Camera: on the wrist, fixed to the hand. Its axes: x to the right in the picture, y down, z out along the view.
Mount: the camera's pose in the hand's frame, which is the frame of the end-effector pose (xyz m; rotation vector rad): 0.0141 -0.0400 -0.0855 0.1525 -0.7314 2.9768
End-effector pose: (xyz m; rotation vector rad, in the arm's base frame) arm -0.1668 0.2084 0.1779 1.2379 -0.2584 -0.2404
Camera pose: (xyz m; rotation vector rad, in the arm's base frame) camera -0.1275 0.2682 0.1147 -0.2477 -2.2722 1.9135
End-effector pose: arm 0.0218 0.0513 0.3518 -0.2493 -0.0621 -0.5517
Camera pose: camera 0.0120 -0.0102 0.2795 -0.1366 -0.3266 2.5144
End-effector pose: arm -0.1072 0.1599 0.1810 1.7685 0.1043 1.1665
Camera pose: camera -0.1467 0.2454 0.1655 -0.5052 1.9480 -0.7716
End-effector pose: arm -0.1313 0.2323 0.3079 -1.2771 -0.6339 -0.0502
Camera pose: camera -0.0993 0.1472 0.3370 -0.8461 1.1741 2.7668
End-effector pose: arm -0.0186 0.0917 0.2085 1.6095 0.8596 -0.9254
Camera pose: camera -0.0353 0.1843 0.1926 0.7579 -1.9356 0.7759
